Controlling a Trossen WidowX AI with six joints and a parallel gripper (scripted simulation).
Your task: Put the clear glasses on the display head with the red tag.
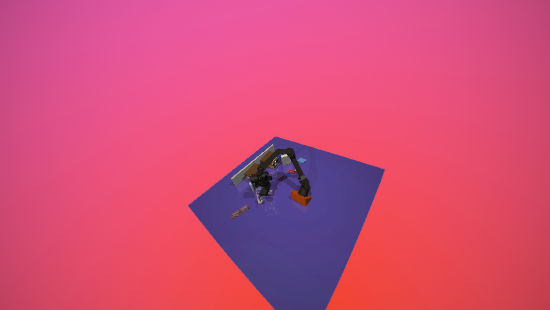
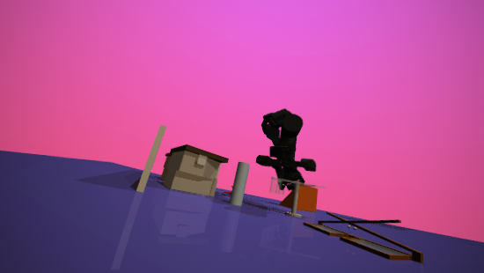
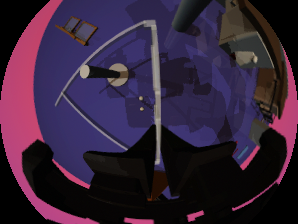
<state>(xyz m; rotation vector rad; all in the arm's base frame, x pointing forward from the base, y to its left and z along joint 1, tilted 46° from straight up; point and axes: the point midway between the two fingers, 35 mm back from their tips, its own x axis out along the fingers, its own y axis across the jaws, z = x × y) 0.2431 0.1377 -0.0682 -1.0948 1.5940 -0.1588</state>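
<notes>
Now: the thin stand 90 mm to the left of my gripper tip, 40 mm below it and 20 mm ahead of it. From my gripper tip the other things lie so: grey shape 400 mm to the right, 150 mm ahead; then pale board 380 mm ahead, 170 mm to the right; then display head 240 mm ahead, 80 mm to the right.
</notes>
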